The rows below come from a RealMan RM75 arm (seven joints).
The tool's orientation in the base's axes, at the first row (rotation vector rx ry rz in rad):
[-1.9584 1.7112 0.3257]
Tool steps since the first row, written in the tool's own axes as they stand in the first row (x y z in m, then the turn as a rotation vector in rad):
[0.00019 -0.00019 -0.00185 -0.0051 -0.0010 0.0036]
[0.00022 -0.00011 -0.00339 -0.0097 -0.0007 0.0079]
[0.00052 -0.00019 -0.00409 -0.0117 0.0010 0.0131]
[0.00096 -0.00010 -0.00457 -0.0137 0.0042 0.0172]
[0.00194 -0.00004 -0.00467 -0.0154 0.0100 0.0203]
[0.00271 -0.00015 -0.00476 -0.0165 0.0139 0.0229]
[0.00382 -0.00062 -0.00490 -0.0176 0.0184 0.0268]
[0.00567 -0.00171 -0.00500 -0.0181 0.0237 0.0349]
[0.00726 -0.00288 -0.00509 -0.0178 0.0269 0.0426]
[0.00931 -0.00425 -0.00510 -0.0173 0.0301 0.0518]
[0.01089 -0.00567 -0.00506 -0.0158 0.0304 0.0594]
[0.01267 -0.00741 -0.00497 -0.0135 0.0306 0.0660]
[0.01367 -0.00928 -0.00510 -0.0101 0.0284 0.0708]
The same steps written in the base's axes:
[-0.00006 -0.00112 0.00150 0.0006 0.0063 -0.0003]
[-0.00037 -0.00195 0.00276 0.0002 0.0124 -0.0016]
[-0.00034 -0.00257 0.00321 -0.0010 0.0167 -0.0054]
[-0.00043 -0.00320 0.00338 -0.0039 0.0203 -0.0085]
[-0.00033 -0.00409 0.00296 -0.0094 0.0230 -0.0116]
[-0.00010 -0.00478 0.00268 -0.0129 0.0250 -0.0140]
[0.00053 -0.00576 0.00234 -0.0169 0.0277 -0.0178]
[0.00190 -0.00731 0.00175 -0.0209 0.0319 -0.0255]
[0.00330 -0.00862 0.00129 -0.0228 0.0355 -0.0328]
[0.00499 -0.01027 0.00058 -0.0245 0.0396 -0.0415]
[0.00666 -0.01149 0.00007 -0.0234 0.0423 -0.0486]
[0.00868 -0.01283 -0.00051 -0.0221 0.0438 -0.0554]
[0.01065 -0.01361 -0.00049 -0.0187 0.0436 -0.0606]

